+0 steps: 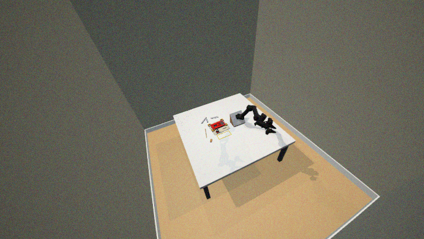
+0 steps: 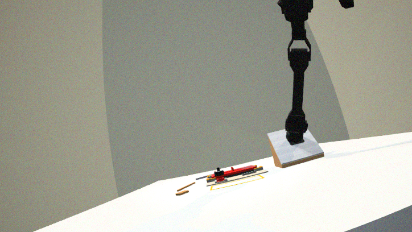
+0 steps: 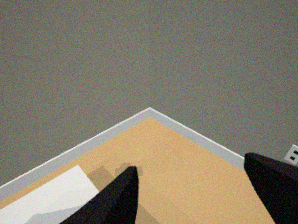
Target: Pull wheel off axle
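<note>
The wheel lies 430 mm ahead of my gripper tip, 560 mm to the right of it and 340 mm below it. Round my gripper tip: upright black axle (430 mm ahead, 560 mm to the right, 340 mm below).
</note>
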